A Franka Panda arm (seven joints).
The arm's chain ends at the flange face. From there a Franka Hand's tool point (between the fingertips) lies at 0.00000 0.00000 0.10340 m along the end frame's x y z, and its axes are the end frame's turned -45 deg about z.
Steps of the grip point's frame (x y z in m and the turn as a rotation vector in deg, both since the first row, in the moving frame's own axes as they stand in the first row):
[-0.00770, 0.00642, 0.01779, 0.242, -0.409, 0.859]
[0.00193, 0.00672, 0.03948, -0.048, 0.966, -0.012]
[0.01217, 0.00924, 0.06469, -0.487, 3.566, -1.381]
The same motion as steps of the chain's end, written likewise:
[-0.00007, 0.00978, 0.01779, -0.118, -0.460, 0.859]
[0.00482, 0.00456, 0.03949, 0.649, 0.717, -0.012]
[0.01002, 0.00192, 0.06489, 2.177, 2.866, -1.381]

